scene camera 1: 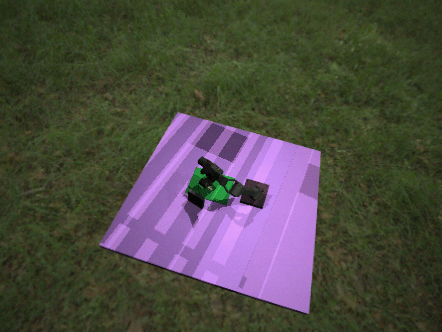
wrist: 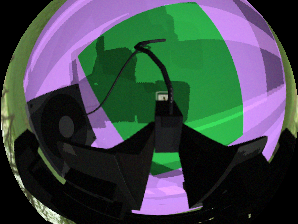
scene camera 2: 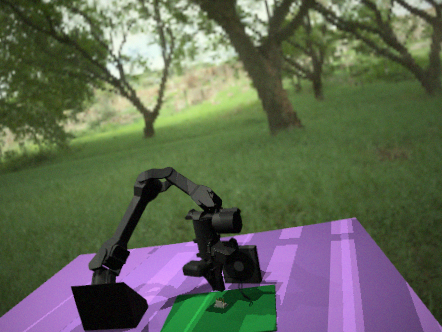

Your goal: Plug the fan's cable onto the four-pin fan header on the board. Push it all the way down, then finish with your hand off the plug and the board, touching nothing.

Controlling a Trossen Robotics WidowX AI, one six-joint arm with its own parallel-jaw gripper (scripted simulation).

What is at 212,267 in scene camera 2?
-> My gripper.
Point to a black fan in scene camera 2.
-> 246,267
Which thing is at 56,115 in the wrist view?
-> A black fan.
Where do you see a green board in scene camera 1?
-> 218,194
